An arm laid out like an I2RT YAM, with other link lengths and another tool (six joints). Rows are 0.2 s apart.
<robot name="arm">
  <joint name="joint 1" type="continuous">
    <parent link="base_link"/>
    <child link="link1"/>
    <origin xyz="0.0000 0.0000 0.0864"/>
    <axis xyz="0 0 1"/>
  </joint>
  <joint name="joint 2" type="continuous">
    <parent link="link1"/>
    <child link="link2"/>
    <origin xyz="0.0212 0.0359 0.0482"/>
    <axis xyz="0 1 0"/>
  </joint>
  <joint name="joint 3" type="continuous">
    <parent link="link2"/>
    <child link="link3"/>
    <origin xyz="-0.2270 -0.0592 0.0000"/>
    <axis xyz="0 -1 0"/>
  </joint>
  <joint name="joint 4" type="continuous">
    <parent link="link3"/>
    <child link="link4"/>
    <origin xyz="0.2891 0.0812 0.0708"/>
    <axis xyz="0 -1 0"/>
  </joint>
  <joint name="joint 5" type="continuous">
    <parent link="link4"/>
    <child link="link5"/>
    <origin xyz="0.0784 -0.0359 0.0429"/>
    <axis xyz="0 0 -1"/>
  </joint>
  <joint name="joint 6" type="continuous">
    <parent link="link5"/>
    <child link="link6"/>
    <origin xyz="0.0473 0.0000 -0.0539"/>
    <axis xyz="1 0 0"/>
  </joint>
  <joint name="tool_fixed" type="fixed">
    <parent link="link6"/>
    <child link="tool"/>
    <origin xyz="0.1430 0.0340 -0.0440" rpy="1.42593 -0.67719 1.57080"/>
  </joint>
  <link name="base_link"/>
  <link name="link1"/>
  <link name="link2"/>
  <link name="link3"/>
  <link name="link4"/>
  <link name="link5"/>
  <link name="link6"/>
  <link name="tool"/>
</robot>
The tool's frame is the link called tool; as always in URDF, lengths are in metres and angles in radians. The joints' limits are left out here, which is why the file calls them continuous.
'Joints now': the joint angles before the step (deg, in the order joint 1, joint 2, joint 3, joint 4, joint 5, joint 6). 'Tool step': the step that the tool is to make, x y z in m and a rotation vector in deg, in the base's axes. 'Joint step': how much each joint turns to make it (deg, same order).
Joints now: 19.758 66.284 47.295 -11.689 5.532 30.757
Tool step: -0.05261 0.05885 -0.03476 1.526 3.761 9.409
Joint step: 8.876 -0.724 -5.545 1.845 -2.014 2.201
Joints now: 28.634 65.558 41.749 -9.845 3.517 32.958
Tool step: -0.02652 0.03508 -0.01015 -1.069 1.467 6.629
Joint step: 5.462 2.642 1.138 -0.262 -0.877 -0.786
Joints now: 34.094 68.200 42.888 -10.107 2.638 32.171
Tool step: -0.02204 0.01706 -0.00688 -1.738 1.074 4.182
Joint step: 3.608 0.795 0.620 -1.669 -0.002 -0.968
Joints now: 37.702 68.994 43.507 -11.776 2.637 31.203
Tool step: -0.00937 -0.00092 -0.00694 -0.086 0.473 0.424
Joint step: 0.705 -1.404 -2.109 0.262 0.087 0.349
